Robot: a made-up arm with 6 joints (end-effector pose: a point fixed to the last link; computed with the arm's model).
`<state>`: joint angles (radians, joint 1 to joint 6).
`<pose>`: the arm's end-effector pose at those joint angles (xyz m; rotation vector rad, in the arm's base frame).
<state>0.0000 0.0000 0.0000 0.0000 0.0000 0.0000</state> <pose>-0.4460 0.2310 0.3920 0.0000 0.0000 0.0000</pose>
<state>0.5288 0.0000 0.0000 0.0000 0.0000 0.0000</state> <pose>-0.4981 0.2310 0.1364 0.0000 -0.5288 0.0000</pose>
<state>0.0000 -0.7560 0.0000 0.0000 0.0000 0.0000</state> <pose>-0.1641 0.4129 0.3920 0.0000 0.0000 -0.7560</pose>
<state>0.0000 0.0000 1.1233 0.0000 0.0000 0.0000</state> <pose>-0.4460 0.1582 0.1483 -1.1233 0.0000 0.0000</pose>
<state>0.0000 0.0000 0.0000 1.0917 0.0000 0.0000</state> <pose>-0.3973 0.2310 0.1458 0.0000 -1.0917 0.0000</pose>
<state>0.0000 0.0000 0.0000 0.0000 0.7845 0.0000</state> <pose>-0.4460 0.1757 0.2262 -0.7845 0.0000 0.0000</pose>
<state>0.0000 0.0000 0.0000 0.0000 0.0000 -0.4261</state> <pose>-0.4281 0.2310 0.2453 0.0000 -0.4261 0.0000</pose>
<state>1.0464 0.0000 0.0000 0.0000 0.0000 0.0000</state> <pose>-0.4172 0.2310 -0.1059 0.0000 -1.0464 0.0000</pose>
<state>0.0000 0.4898 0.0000 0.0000 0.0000 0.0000</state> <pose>-0.5267 0.0259 0.3920 0.0000 0.0000 0.4898</pose>
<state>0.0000 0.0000 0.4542 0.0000 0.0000 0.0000</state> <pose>-0.4460 0.2358 0.2846 -0.4542 0.0000 0.0000</pose>
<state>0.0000 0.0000 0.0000 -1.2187 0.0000 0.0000</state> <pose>-0.2194 0.2310 0.5507 0.0000 1.2187 0.0000</pose>
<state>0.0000 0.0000 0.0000 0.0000 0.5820 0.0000</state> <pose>-0.4460 0.2023 0.2640 -0.5820 0.0000 0.0000</pose>
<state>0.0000 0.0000 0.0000 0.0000 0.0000 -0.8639</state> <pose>-0.3484 0.2310 0.1162 0.0000 -0.8639 0.0000</pose>
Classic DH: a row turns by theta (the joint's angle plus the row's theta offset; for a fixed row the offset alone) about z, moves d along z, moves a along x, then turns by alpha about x. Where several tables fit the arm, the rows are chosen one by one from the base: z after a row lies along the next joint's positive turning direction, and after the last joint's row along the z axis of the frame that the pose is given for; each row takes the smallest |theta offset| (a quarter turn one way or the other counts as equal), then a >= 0, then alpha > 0; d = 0 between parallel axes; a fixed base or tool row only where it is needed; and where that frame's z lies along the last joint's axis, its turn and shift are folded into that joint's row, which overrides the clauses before.
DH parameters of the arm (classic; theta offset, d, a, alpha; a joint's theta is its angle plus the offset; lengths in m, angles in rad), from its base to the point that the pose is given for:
base (fixed): 0 0.168 0 1.5708
joint 1: 0 0.033 -0.076 -1.5708
joint 2: 1.5708 0.16 0.034 -1.5708
joint 3: 1.5708 0.143 0.019 -1.5708
joint 4: 0 -0.002 -0.067 1.5708
joint 5: 0 -0.121 0.016 1.5708
joint 6: 1.5708 0.228 0.348 -1.5708
tool (fixed): 3.1416 0.032 0 0

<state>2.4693 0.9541 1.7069 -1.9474 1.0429 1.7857</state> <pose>0.1062 -0.3439 0.3321 1.5733 0.8825 -1.6032</pose>
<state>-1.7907 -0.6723 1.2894 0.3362 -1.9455 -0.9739</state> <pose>0.0940 0.4940 0.2731 -0.1879 0.5849 -0.6735</pose>
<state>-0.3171 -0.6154 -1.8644 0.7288 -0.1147 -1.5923</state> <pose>0.2137 -0.0100 0.5859 0.1533 -1.8411 -2.4013</pose>
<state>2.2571 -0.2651 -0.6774 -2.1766 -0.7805 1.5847</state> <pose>0.0766 0.1585 0.3976 -0.1388 1.5758 0.9965</pose>
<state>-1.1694 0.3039 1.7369 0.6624 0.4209 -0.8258</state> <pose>0.0636 -0.3330 0.2843 -0.4993 -0.7462 1.9669</pose>
